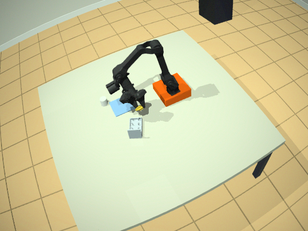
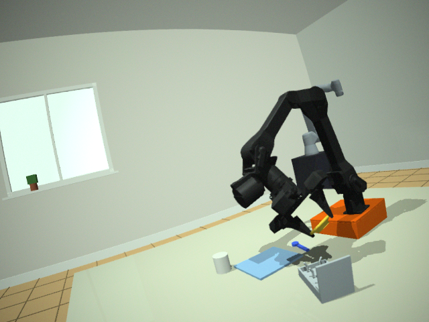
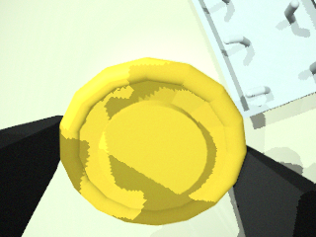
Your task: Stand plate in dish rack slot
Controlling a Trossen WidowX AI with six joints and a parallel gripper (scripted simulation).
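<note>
My gripper tip is 70 mm short of the grey dish rack, 30 mm to the right of it and 80 mm above it. The rest, counted from my gripper tip: yellow plate (10 mm above); light blue mat (50 mm ahead, 170 mm to the right, 100 mm below); blue spoon (70 mm behind, 160 mm to the right, 100 mm below).
</note>
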